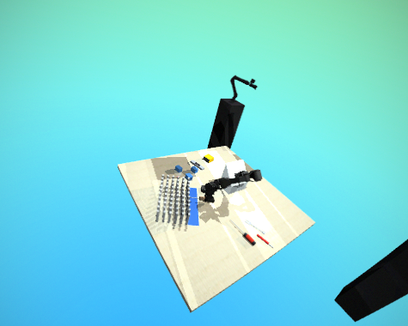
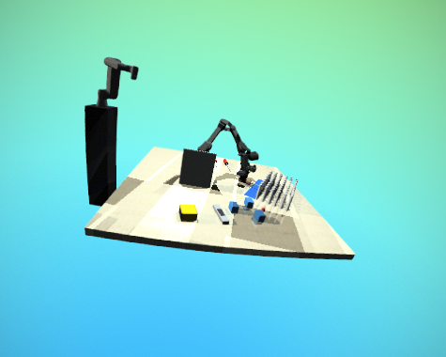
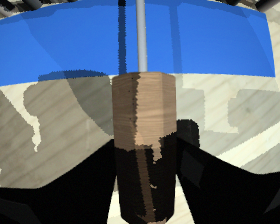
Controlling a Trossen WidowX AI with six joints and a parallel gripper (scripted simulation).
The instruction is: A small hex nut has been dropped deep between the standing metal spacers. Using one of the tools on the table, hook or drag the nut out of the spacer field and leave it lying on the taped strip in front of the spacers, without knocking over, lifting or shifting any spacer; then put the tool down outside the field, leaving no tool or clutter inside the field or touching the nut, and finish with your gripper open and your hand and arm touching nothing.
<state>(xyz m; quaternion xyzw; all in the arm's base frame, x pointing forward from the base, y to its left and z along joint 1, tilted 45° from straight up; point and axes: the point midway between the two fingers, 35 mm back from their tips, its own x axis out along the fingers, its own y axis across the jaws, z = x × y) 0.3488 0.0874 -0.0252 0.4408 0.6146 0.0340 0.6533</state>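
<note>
My gripper tip is 10 cm short of the blue taped strip, 1 cm to the left of it and 3 cm above it. Round my gripper tip: grey forked tool (23 cm behind, 38 cm to the left, 2 cm below); grey bar (21 cm behind, 44 cm to the right, 1 cm below); wooden-handled tool (9 cm ahead, 5 cm to the right).
</note>
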